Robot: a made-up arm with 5 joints.
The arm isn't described. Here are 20 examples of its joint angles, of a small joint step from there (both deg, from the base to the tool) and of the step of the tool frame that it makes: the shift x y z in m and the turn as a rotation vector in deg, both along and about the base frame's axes.
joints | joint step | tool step
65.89 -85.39 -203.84 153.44 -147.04 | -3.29 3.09 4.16 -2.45 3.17 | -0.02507 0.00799 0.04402 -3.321 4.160 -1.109
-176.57 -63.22 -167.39 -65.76 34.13 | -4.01 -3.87 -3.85 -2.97 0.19 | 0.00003 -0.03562 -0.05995 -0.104 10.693 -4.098
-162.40 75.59 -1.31 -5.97 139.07 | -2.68 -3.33 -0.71 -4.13 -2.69 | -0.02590 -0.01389 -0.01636 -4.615 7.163 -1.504
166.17 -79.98 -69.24 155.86 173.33 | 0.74 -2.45 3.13 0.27 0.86 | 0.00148 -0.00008 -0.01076 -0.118 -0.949 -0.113
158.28 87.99 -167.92 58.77 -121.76 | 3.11 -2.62 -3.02 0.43 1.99 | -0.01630 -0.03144 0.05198 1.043 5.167 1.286
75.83 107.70 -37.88 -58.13 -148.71 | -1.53 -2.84 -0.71 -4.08 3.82 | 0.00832 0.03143 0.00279 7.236 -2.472 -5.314
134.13 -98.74 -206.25 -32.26 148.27 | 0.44 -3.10 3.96 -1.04 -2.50 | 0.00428 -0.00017 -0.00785 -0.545 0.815 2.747
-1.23 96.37 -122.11 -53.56 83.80 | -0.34 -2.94 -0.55 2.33 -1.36 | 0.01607 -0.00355 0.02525 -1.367 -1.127 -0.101
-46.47 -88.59 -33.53 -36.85 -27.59 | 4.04 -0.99 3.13 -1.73 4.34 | 0.00519 -0.00676 -0.01172 1.410 -0.809 8.085
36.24 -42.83 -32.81 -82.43 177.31 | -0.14 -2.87 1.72 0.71 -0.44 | -0.00751 -0.00597 0.00029 0.128 -0.451 -0.549
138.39 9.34 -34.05 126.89 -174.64 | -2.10 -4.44 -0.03 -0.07 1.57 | -0.00333 0.00987 0.01047 4.214 2.290 -1.828
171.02 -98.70 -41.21 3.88 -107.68 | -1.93 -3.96 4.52 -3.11 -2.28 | 0.00337 -0.00225 -0.01520 1.964 2.245 -3.605
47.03 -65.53 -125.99 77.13 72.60 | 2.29 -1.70 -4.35 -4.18 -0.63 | -0.03029 -0.04945 -0.01047 7.257 -7.231 1.973
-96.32 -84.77 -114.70 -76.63 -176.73 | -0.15 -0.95 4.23 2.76 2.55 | 0.00071 -0.00468 0.01743 6.285 1.859 -0.287
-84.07 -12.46 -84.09 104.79 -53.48 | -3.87 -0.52 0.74 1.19 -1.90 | -0.02468 0.00289 -0.00296 1.427 -0.196 -1.993
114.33 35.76 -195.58 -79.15 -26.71 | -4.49 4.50 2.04 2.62 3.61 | -0.01196 0.04383 0.00432 -7.381 -6.165 -2.375
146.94 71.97 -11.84 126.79 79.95 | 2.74 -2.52 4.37 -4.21 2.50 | 0.01398 -0.00250 0.01341 1.027 2.140 5.227
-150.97 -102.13 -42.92 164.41 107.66 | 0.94 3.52 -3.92 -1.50 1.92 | -0.00254 -0.00070 0.01516 -0.408 1.952 -0.882
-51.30 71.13 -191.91 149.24 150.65 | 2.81 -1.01 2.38 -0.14 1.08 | 0.01817 0.01335 -0.00242 0.603 1.194 1.866
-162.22 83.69 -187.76 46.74 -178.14 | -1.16 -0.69 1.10 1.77 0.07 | -0.00532 0.01178 -0.00505 0.589 -2.100 -1.199
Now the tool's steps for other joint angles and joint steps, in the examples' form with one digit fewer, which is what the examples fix.
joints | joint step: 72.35 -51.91 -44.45 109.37 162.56 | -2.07 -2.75 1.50 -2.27 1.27
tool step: 0.0071 -0.0041 0.0038 3.26 -1.36 -3.32
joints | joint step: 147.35 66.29 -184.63 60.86 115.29 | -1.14 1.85 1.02 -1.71 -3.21
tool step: -0.0034 0.0163 -0.0216 1.61 -2.44 0.61
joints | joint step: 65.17 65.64 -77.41 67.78 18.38 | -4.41 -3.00 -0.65 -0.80 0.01
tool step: 0.0324 0.0127 0.0163 3.96 -2.03 -4.41
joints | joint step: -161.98 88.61 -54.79 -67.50 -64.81 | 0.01 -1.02 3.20 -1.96 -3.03
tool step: 0.0102 0.0033 0.0076 1.66 0.31 2.53
